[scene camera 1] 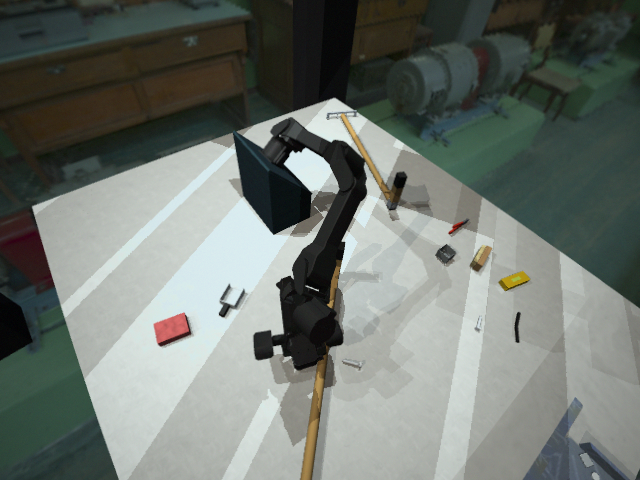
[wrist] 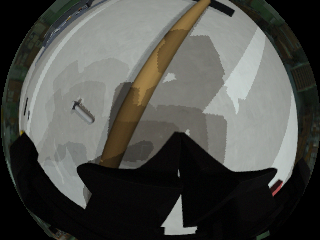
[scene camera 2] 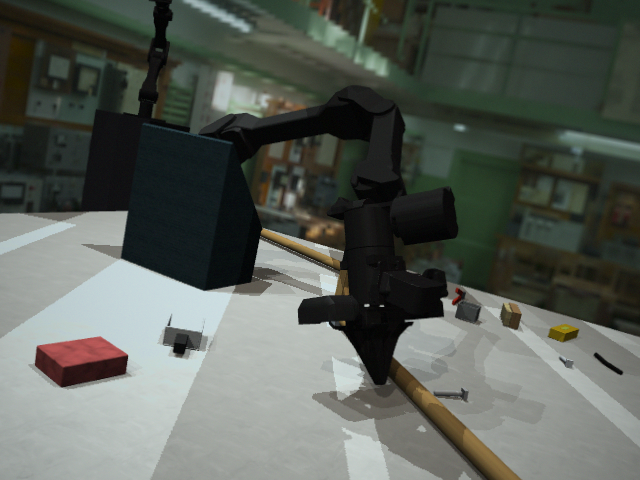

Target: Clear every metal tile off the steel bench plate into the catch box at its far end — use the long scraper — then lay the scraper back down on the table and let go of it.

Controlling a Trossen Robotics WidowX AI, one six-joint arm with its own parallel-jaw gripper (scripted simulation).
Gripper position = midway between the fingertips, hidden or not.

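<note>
My gripper (scene camera 2: 380, 384) is shut and holds nothing. You can see my gripper (scene camera 1: 300, 365) in that view too, and the wrist view has my gripper (wrist: 178, 136) as well. There's a red block (scene camera 2: 80, 361), and scene camera 1 also shows the red block (scene camera 1: 176, 327). There's a metal scoop (scene camera 2: 179, 338) too, but the wrist view does not show the metal scoop, hidden by my gripper.
</note>
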